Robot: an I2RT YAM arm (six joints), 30 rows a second.
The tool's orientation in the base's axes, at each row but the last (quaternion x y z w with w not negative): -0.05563 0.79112 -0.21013 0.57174; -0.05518 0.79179 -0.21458 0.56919; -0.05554 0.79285 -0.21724 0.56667; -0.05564 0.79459 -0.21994 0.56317; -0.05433 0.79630 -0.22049 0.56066; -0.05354 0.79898 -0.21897 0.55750; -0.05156 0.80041 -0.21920 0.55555; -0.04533 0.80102 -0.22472 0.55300; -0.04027 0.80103 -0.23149 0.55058; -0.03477 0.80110 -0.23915 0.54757; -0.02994 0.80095 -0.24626 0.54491; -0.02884 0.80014 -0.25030 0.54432
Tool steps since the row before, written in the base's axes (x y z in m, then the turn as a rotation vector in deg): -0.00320 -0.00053 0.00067 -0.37 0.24 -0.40; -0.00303 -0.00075 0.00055 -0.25 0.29 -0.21; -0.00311 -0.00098 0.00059 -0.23 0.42 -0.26; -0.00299 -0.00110 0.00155 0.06 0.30 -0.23; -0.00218 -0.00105 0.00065 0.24 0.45 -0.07; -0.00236 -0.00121 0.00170 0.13 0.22 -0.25; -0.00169 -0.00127 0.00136 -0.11 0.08 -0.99; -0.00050 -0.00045 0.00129 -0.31 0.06 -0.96; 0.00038 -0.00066 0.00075 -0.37 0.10 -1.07; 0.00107 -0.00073 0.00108 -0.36 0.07 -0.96; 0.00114 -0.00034 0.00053 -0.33 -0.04 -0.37; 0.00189 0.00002 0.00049 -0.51 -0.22 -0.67
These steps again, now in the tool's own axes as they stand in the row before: 0.00067 -0.00123 -0.00300 0.40 0.32 -0.30; 0.00081 -0.00137 -0.00274 0.17 0.31 -0.26; 0.00091 -0.00161 -0.00275 0.17 0.45 -0.26; 0.00010 -0.00210 -0.00285 0.08 0.37 0.03; 0.00058 -0.00156 -0.00187 -0.18 0.47 0.11; -0.00020 -0.00216 -0.00229 0.10 0.32 0.13; -0.00013 -0.00197 -0.00156 0.87 0.46 0.16; -0.00078 -0.00102 -0.00068 0.93 0.39 -0.02; -0.00059 -0.00083 0.00034 1.04 0.46 -0.06; -0.00112 -0.00088 0.00090 0.95 0.39 -0.07; -0.00081 -0.00027 0.00098 0.46 0.05 -0.17; -0.00119 0.00023 0.00153 0.85 -0.02 -0.18
